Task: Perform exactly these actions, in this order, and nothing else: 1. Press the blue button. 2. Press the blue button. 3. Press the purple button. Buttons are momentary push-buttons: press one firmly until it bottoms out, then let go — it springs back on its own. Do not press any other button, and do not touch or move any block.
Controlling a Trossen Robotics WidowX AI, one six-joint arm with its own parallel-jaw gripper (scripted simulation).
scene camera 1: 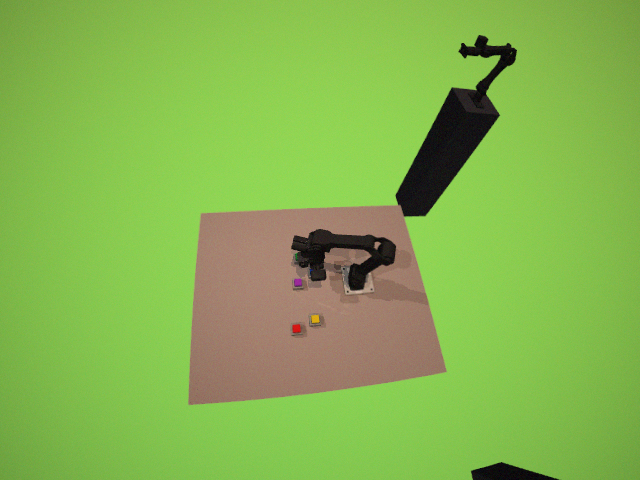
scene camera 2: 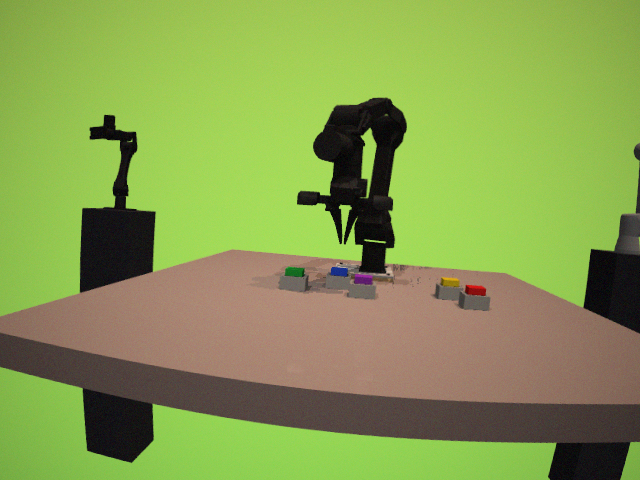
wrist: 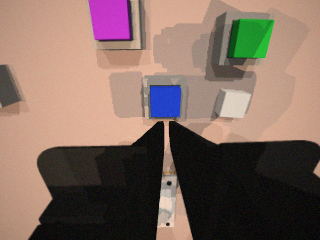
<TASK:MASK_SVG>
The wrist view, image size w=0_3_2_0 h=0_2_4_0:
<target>gripper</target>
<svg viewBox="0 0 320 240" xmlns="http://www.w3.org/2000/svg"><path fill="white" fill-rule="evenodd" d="M169 121L171 154L193 240L320 240L320 177L314 174L315 167L320 161L320 145L307 140L216 144L175 121ZM164 122L158 121L131 145L56 146L41 152L37 159L37 167L50 192L52 201L49 202L46 209L42 212L38 219L41 224L37 225L28 240L156 240L164 160Z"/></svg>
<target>white block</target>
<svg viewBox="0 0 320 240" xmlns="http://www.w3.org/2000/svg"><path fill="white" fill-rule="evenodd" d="M220 88L215 112L220 117L244 118L251 95L240 90Z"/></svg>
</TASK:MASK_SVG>
